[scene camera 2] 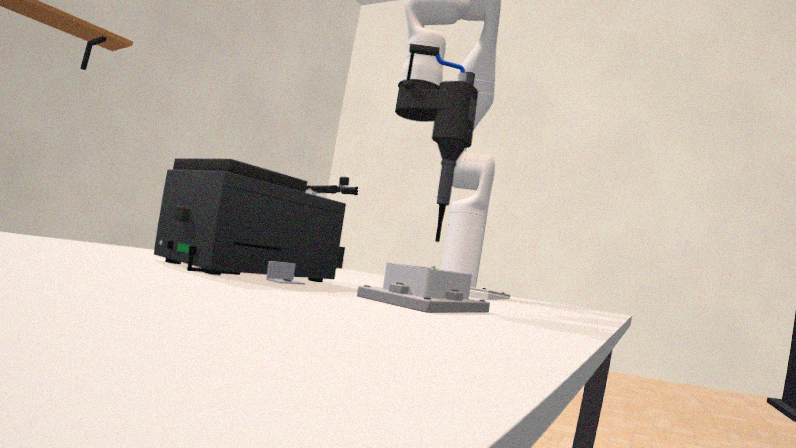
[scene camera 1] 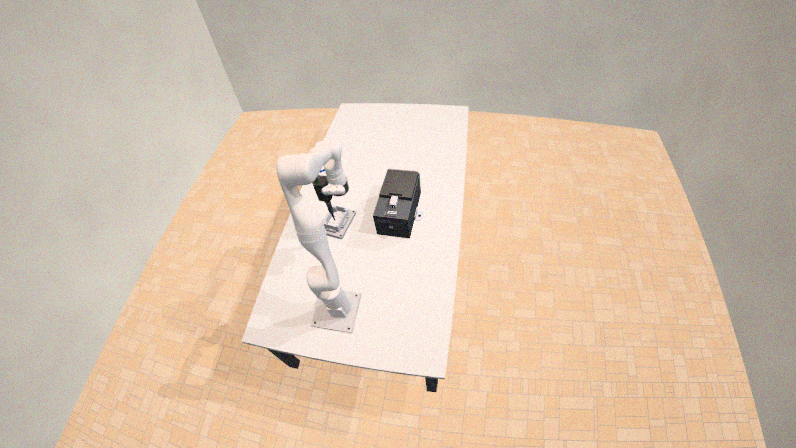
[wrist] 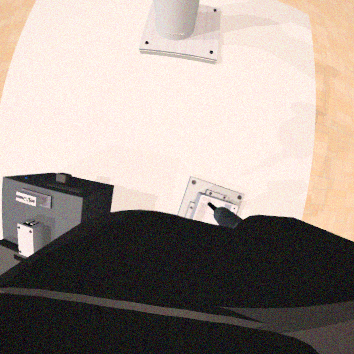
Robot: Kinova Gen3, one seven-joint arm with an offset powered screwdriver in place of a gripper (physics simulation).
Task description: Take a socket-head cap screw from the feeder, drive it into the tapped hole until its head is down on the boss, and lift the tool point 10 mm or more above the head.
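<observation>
My screwdriver [scene camera 1: 334, 218] [scene camera 2: 437, 240] [wrist: 209, 204] points down, its thin black tip in the air above the light grey block [scene camera 2: 409, 279] [wrist: 201, 214]. A gap shows between tip and block in the scene camera 2 view. I see no screw on the tip, so I take it as open. A tiny dark raised spot [scene camera 2: 432, 268] shows on the block's top below the tip; it looks like a screw head, but is too small to be sure. The tapped hole cannot be made out. The black screw feeder [scene camera 1: 396, 205] [scene camera 2: 272, 222] [wrist: 45, 210] stands beside the block, apart from the tip.
The block is clamped on a grey base plate [scene camera 2: 389, 297] [wrist: 188, 192] on the white table [scene camera 1: 401, 289] [scene camera 2: 222, 345]. A small grey bracket [scene camera 2: 280, 270] stands beside the feeder. A thin black arm [scene camera 2: 331, 189] sticks out from the feeder's top. The robot's mounting plate [scene camera 1: 354, 303] [wrist: 210, 30] is behind.
</observation>
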